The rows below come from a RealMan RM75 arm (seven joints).
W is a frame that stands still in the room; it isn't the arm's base.
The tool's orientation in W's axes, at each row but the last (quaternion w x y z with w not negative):
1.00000 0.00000 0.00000 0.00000
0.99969 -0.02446 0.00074 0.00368
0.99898 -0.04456 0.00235 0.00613
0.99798 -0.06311 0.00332 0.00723
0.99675 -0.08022 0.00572 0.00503
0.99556 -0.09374 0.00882 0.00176
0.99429 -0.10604 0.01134 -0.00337
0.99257 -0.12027 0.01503 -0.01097
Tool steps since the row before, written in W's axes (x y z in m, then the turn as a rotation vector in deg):
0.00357 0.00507 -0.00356 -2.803 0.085 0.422
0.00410 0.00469 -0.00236 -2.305 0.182 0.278
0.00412 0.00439 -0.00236 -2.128 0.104 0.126
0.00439 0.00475 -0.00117 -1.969 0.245 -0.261
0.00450 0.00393 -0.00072 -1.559 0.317 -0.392
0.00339 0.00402 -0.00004 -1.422 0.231 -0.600
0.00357 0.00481 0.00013 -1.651 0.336 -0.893
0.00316 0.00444 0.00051 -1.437 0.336 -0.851
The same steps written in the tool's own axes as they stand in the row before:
0.00357 0.00507 -0.00356 -2.803 0.085 0.422
0.00414 0.00477 -0.00212 -2.304 0.185 0.284
0.00418 0.00453 -0.00194 -2.127 0.119 0.126
0.00446 0.00479 -0.00054 -1.963 0.305 -0.239
0.00454 0.00395 -0.00003 -1.551 0.393 -0.353
0.00340 0.00394 0.00077 -1.411 0.346 -0.571
0.00352 0.00469 0.00122 -1.634 0.510 -0.840
0.00303 0.00425 0.00166 -1.421 0.504 -0.793

